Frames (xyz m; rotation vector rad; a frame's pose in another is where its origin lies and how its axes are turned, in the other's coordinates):
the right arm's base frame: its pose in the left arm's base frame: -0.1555 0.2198 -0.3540 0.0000 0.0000 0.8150
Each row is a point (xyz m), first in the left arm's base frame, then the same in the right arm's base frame.
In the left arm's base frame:
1: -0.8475 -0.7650 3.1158
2: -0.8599 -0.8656 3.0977
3: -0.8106 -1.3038 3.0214
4: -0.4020 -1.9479 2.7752
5: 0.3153 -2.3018 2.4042
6: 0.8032 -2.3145 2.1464
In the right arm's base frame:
1: -1.1913 -0.1719 3.4698
2: -1.2730 -0.2318 3.4517
3: -1.5581 -0.5683 3.3754
4: -1.7466 -1.3074 3.1292
5: -1.5121 -2.0721 2.7582
6: -1.1867 -2.4359 2.5004

